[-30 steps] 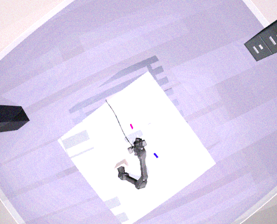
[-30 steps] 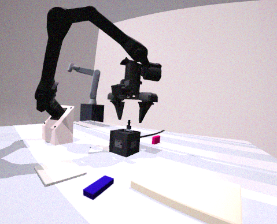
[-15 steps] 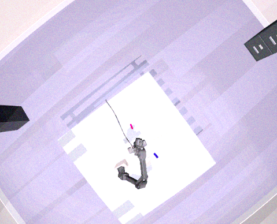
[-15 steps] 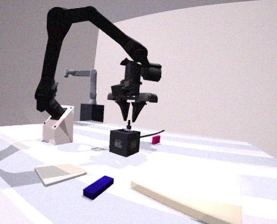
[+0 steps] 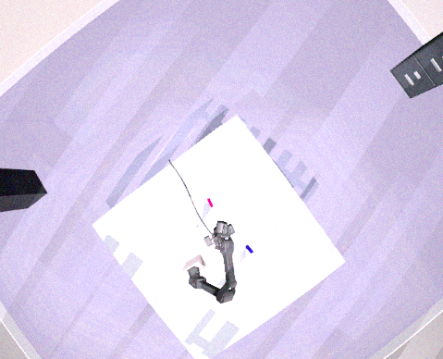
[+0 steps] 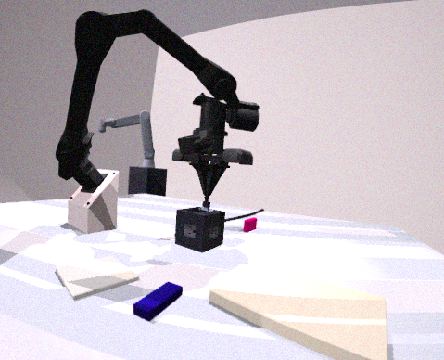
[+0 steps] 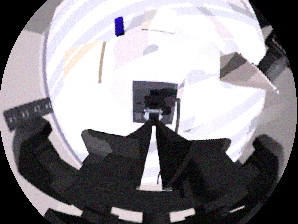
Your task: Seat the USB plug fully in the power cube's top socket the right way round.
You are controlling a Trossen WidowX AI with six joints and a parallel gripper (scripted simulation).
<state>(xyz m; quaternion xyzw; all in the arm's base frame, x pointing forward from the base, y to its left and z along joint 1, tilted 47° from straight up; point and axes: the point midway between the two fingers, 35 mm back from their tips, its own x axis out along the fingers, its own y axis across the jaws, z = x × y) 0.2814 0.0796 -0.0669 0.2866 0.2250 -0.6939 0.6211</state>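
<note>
Right now the USB plug is 20 mm below my gripper tip. From my gripper tip the other things lie so: beige board (230 mm ahead, 150 mm to the right, 100 mm below); then blue block (80 mm ahead, 240 mm to the right, 100 mm below); then magenta block (50 mm ahead, 180 mm to the left, 90 mm below).
</note>
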